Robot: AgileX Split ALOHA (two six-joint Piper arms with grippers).
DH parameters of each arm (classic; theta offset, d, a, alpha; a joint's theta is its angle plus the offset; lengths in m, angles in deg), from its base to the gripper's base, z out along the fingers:
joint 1: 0 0.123 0 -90
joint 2: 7.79 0 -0.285 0
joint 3: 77.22 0 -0.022 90
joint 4: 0 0.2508 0 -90
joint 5: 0 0 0.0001 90
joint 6: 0 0.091 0 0
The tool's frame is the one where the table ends.
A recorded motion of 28 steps. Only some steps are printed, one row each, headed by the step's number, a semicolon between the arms.
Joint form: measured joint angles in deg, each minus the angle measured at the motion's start. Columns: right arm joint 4, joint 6, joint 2, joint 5, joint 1, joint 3; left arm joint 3, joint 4, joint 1, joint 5, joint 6, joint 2.
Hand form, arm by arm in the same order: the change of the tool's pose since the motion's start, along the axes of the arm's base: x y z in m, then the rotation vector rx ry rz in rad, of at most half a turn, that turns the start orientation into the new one. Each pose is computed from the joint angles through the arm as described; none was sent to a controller.
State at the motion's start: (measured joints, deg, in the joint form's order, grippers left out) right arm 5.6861 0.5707 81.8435 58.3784 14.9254 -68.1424; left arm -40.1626 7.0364 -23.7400 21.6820 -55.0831 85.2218
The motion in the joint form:
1: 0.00 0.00 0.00 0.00 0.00 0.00; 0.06 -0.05 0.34 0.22 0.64 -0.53
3: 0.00 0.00 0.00 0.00 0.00 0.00; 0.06 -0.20 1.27 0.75 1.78 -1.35
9: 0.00 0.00 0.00 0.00 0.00 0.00; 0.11 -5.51 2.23 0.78 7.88 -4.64
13: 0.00 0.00 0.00 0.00 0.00 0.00; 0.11 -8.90 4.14 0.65 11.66 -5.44
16: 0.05 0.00 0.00 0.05 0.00 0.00; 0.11 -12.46 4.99 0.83 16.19 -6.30
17: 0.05 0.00 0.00 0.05 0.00 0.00; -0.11 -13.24 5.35 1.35 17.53 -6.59
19: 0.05 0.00 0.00 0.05 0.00 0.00; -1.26 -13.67 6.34 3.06 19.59 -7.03
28: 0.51 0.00 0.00 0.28 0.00 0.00; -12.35 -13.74 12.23 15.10 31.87 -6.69
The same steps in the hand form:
1: 0.0000 0.0000 0.0000 0.0000 0.0000 0.0000; -0.0004 0.0019 0.0020 0.0030 -0.0055 -0.0030
3: 0.0000 0.0000 0.0000 0.0000 0.0000 0.0000; -0.0003 0.0065 0.0054 0.0090 -0.0126 -0.0016
9: 0.0000 0.0000 0.0000 0.0000 0.0000 0.0000; -0.0042 0.0093 0.0198 -0.0294 -0.0545 -0.0202
13: 0.0000 0.0000 0.0000 0.0000 0.0000 0.0000; -0.0028 0.0157 0.0235 -0.0469 -0.0656 -0.0081
16: -0.0001 0.0001 0.0000 0.0006 0.0011 0.0000; -0.0036 0.0177 0.0273 -0.0595 -0.0756 -0.0243
17: -0.0001 0.0001 0.0000 0.0006 0.0011 0.0000; -0.0036 0.0187 0.0292 -0.0589 -0.0765 -0.0308
19: -0.0001 0.0001 0.0000 0.0006 0.0011 0.0000; -0.0014 0.0221 0.0352 -0.0480 -0.0794 -0.0427
28: -0.0006 0.0006 -0.0001 0.0073 0.0070 -0.0008; 0.0220 0.0420 0.0782 0.0518 -0.0927 -0.1450

